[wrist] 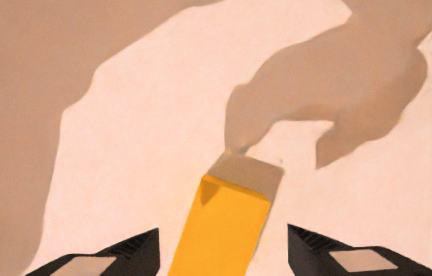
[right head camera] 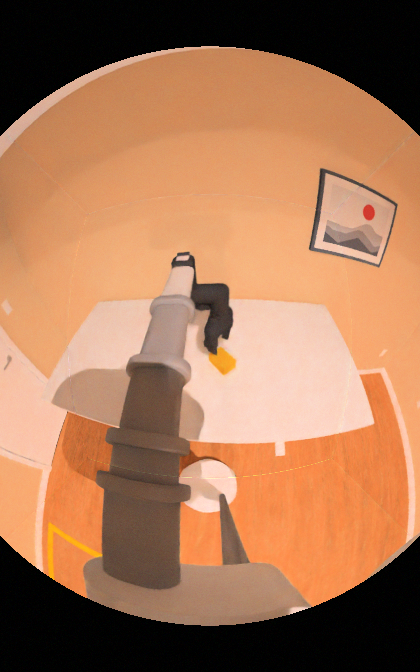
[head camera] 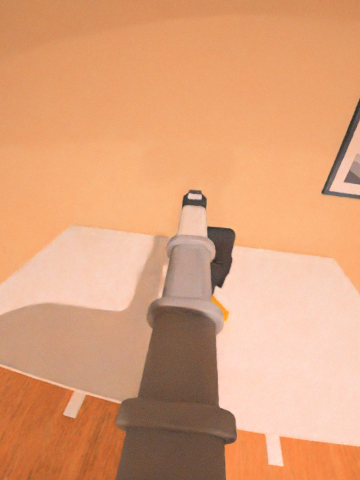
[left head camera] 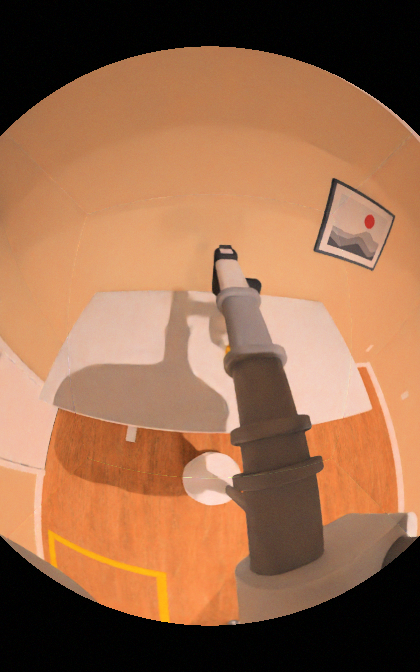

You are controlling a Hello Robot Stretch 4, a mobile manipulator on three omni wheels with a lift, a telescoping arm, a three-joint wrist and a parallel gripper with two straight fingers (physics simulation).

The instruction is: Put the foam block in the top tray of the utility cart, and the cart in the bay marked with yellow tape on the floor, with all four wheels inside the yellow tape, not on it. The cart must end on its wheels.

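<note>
The yellow-orange foam block (head camera: 220, 309) (left head camera: 228, 349) (right head camera: 223, 361) (wrist: 220, 240) lies on the white table (head camera: 300, 325) (left head camera: 305, 350) (right head camera: 300, 375) (wrist: 125, 125). In the wrist view it is slightly turned, and its near end is cut off by the lower edge. My gripper (right head camera: 219, 343) (wrist: 223, 246) is open, with one finger to each side of the block in that view and a gap on both sides. The arm hides most of the gripper in the head and left head views. Yellow floor tape (left head camera: 162, 600) (right head camera: 50, 552) shows at the lower left. The utility cart does not show.
A round white object (left head camera: 207, 480) (right head camera: 202, 487) stands on the wooden floor in front of the table, partly behind the arm. A wall rises behind the table, with a framed picture (left head camera: 352, 245) (right head camera: 350, 245) at the right. A pale door (left head camera: 20, 420) (right head camera: 22, 420) is at the left.
</note>
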